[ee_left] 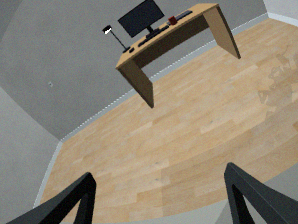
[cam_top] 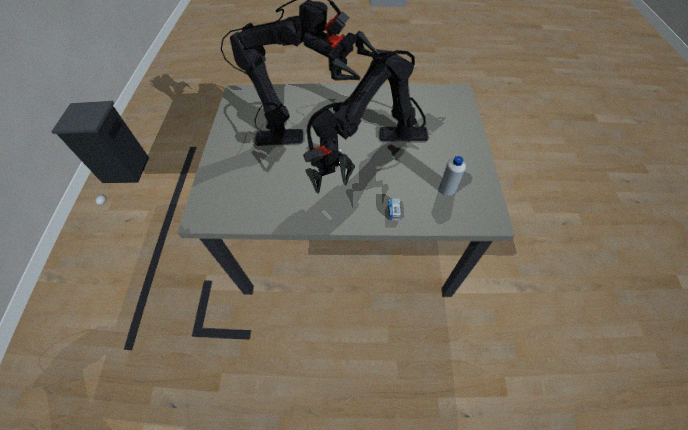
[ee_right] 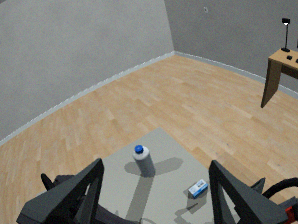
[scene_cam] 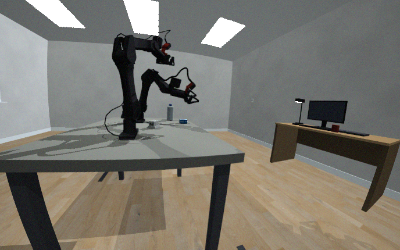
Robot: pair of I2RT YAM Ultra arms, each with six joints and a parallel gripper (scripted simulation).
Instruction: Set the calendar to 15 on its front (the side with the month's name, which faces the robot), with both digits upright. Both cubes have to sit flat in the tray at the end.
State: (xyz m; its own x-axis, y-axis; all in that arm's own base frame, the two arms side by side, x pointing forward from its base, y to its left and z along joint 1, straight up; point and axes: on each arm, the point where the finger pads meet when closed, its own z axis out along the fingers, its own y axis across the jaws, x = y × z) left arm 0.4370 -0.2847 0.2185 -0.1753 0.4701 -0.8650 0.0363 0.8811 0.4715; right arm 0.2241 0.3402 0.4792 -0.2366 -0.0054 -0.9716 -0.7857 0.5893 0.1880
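My right gripper is now 460 mm above the white digit cube, 140 mm to the left of it and 100 mm past it. From my right hand the other things lie so: white calendar tray: 480 mm below, 120 mm to the right, 100 mm behind.
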